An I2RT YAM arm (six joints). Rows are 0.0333 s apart.
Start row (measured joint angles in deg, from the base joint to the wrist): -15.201, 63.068, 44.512, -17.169, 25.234, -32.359
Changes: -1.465, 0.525, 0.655, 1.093, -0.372, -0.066; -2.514, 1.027, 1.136, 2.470, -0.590, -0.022; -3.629, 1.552, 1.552, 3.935, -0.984, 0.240; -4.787, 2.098, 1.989, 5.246, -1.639, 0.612; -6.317, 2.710, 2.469, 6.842, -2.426, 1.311; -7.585, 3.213, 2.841, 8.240, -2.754, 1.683; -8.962, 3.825, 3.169, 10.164, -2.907, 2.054; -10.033, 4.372, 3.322, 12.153, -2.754, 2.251; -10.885, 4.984, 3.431, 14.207, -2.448, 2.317; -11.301, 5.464, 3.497, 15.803, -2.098, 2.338
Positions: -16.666, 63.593, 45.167, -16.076, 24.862, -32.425; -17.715, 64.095, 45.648, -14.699, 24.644, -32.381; -18.830, 64.620, 46.064, -13.234, 24.250, -32.119; -19.988, 65.166, 46.501, -11.923, 23.595, -31.747; -21.518, 65.778, 46.981, -10.327, 22.808, -31.048; -22.786, 66.281, 47.353, -8.929, 22.480, -30.676; -24.163, 66.893, 47.681, -7.005, 22.327, -30.305; -25.234, 67.440, 47.834, -5.016, 22.480, -30.108; -26.086, 68.052, 47.943, -2.962, 22.786, -30.042; -26.502, 68.532, 48.009, -1.366, 23.136, -30.021
